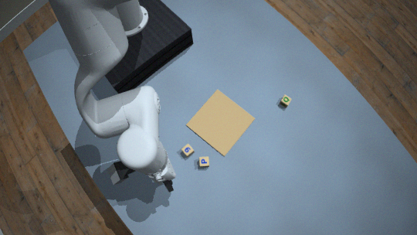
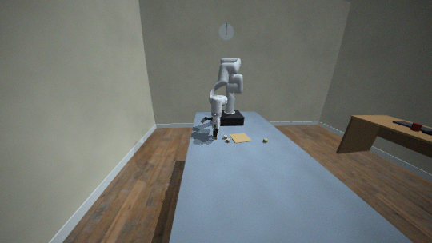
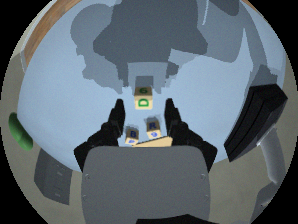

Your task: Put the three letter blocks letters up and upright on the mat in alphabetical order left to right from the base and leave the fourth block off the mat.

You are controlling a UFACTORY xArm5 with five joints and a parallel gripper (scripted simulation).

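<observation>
The block is 4 cm below my hand. Also, from my hand: tan mat: 20 cm to the left, 5 cm below, 2 cm ahead.
</observation>
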